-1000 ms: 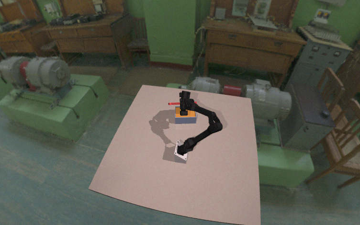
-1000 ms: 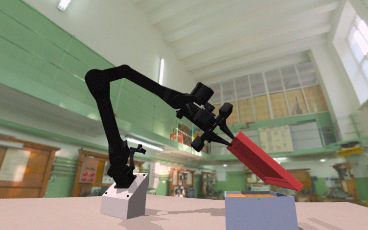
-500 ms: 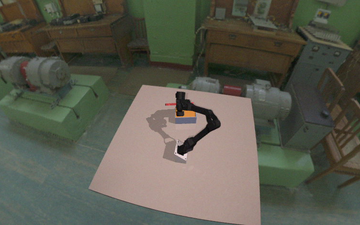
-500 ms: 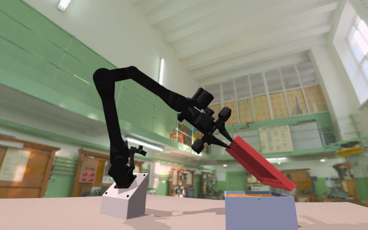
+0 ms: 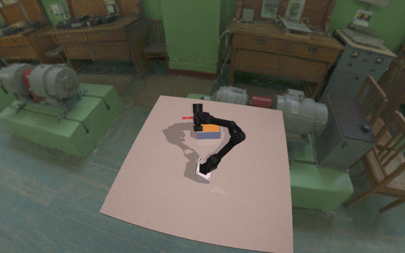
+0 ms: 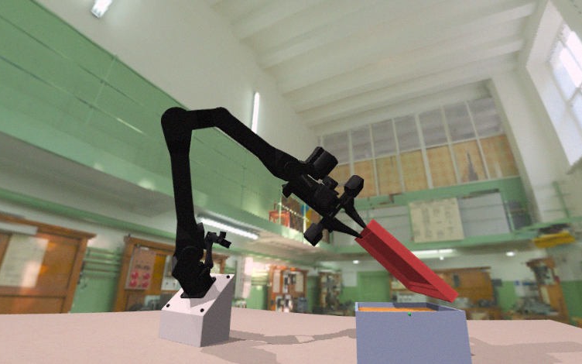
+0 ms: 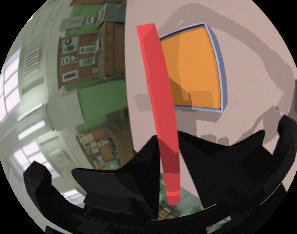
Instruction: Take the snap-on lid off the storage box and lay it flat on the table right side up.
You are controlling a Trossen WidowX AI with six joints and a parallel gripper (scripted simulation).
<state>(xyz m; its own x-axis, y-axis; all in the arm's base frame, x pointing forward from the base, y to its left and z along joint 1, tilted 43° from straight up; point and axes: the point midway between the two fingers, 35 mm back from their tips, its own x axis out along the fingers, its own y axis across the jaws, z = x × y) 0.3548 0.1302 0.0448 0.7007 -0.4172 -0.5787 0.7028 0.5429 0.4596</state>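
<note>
My gripper tip is 6 cm short of the lid, 6 cm above it and 2 cm to the right of it. From my gripper tip the other things lie so: grey-blue storage box (19 cm below, 8 cm to the right, 5 cm ahead).
</note>
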